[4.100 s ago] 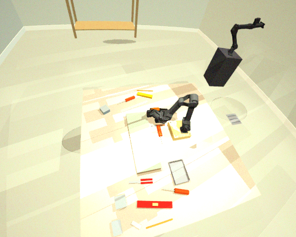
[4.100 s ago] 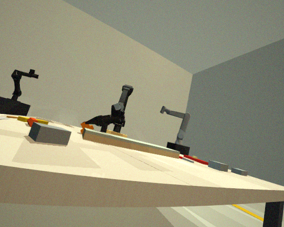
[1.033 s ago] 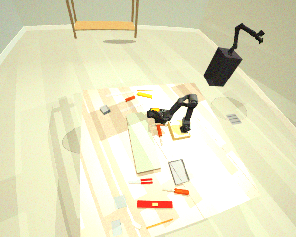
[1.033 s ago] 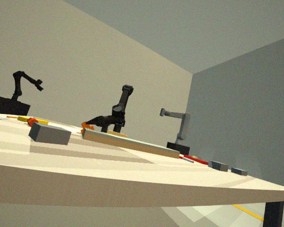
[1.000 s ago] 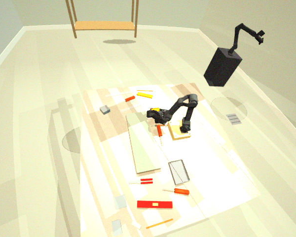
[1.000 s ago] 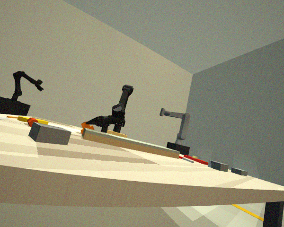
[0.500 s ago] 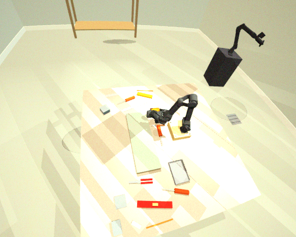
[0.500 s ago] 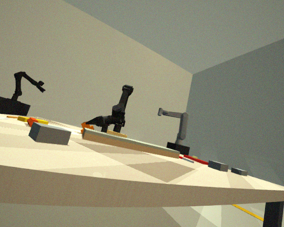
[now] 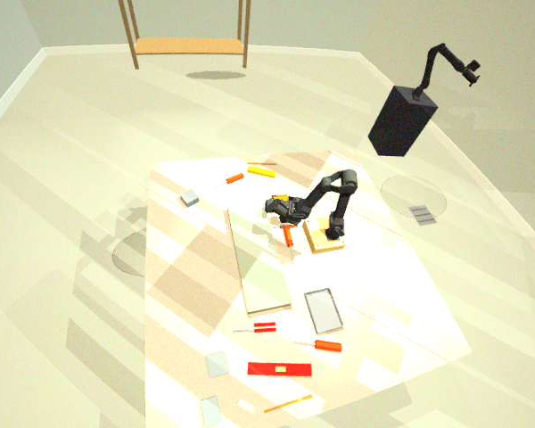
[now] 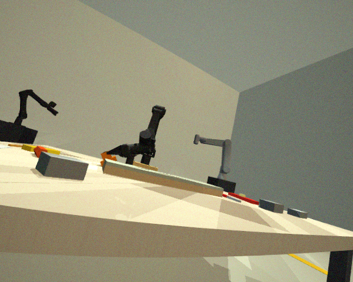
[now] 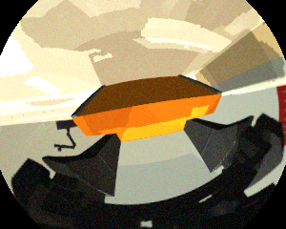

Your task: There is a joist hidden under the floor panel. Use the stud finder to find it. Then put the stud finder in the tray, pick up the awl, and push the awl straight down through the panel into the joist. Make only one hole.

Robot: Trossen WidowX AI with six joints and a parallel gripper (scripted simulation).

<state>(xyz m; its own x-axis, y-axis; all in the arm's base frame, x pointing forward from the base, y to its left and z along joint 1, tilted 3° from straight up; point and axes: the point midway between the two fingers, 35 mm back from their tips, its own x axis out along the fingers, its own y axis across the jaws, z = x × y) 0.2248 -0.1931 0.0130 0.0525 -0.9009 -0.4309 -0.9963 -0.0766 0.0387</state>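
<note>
Right now my gripper tip is 10 mm short of the orange stud finder and 10 mm above it. The rest, counted from my gripper tip: yellow bar: 230 mm to the right, 70 mm ahead, 50 mm below; then grey tray: 560 mm to the left, 110 mm behind, 50 mm below; then red level: 750 mm to the left, 100 mm ahead, 50 mm below.
</note>
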